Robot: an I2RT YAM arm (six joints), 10 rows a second.
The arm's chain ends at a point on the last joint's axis. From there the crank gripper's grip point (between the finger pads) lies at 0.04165 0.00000 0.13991 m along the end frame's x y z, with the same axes.
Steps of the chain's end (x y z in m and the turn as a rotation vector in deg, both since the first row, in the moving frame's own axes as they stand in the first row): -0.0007 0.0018 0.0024 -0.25 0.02 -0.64; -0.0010 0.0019 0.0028 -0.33 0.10 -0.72; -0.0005 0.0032 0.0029 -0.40 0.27 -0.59; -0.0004 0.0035 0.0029 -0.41 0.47 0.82; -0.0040 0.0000 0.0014 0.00 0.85 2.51; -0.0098 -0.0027 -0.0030 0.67 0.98 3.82
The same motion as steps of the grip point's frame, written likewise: -0.0007 0.0019 0.0024 -0.25 0.02 -0.64; -0.0008 0.0022 0.0027 -0.33 0.10 -0.72; 0.0002 0.0037 0.0027 -0.40 0.27 -0.59; 0.0007 0.0051 0.0025 -0.41 0.47 0.82; -0.0020 0.0019 0.0008 0.00 0.85 2.51; -0.0075 -0.0015 -0.0037 0.67 0.98 3.82
